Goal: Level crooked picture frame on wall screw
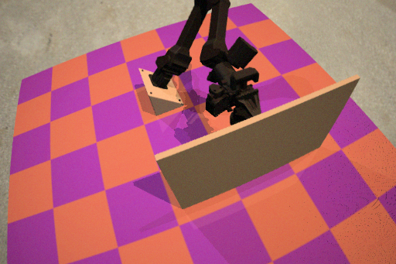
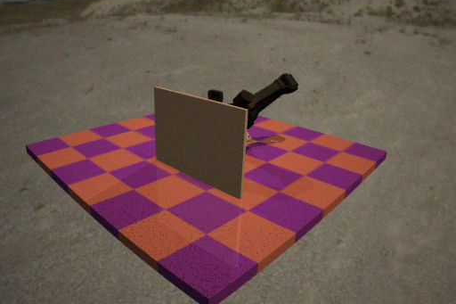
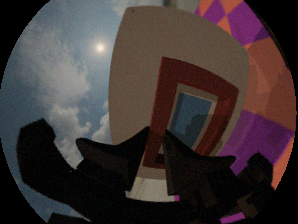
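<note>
The picture frame lies 5 cm below my gripper tip and 1 cm ahead of it. The rest, counted from my gripper tip: wall panel (7 cm below, 2 cm ahead).
</note>
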